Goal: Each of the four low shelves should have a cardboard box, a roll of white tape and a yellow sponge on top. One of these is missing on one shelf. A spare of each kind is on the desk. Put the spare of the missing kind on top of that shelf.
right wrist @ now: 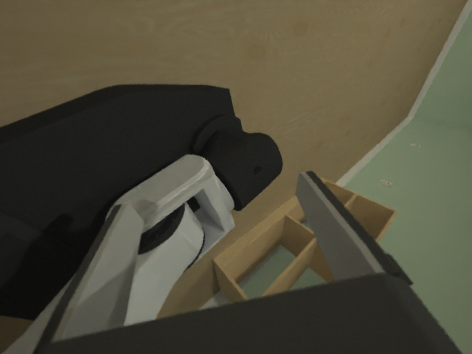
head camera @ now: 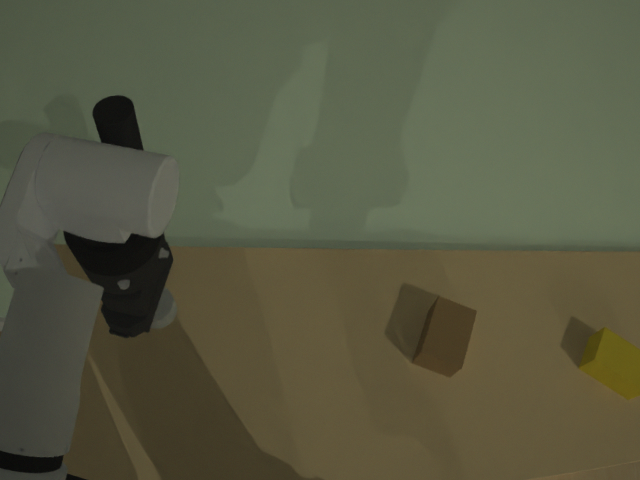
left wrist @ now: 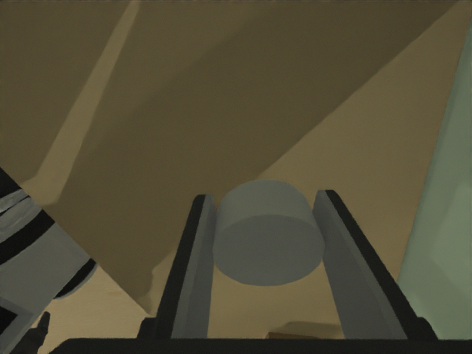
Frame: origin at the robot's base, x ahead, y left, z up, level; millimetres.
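Seen in the pictures: left gripper, between the fingertips: [head camera: 149, 307] [left wrist: 263, 205]; right gripper, between the fingertips: [right wrist: 218, 197].
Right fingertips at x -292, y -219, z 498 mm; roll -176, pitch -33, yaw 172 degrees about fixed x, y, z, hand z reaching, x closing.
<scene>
A point is followed by its place in that frame.
My left gripper [head camera: 129, 332] [left wrist: 263, 205] {z 689, x 566, y 112 mm} is shut on a roll of white tape, at the left in the head view. The roll of white tape [head camera: 165, 310] {z 709, x 549, y 86 mm} [left wrist: 268, 249] {z 709, x 564, y 105 mm} is held between the fingers over a wooden shelf top [head camera: 320, 330] {z 611, x 530, y -111 mm} [left wrist: 165, 125] {z 611, x 507, y 153 mm}. A brown cardboard box [head camera: 447, 335] {z 661, x 473, y -272 mm} stands on that top, right of the middle; a sliver of the box [left wrist: 290, 335] {z 613, x 490, y -251 mm} shows low in the left wrist view. A yellow sponge [head camera: 615, 361] {z 656, x 373, y -529 mm} lies at the right edge of the head view. My right gripper [right wrist: 218, 197] {z 497, x -292, y -219 mm} is open, with nothing between its fingers.
A green wall [head camera: 491, 129] {z 848, x 667, y -345 mm} [left wrist: 445, 225] {z 599, x 721, y -71 mm} runs along the back edge of the wooden top. In the right wrist view, a wooden unit with open compartments [right wrist: 255, 248] {z 80, x -538, y 923 mm} stands beyond the robot's dark base [right wrist: 125, 120] {z 169, x -302, y -185 mm}, over a wooden floor [right wrist: 310, 75] {z 1, x -1209, y 58 mm}.
</scene>
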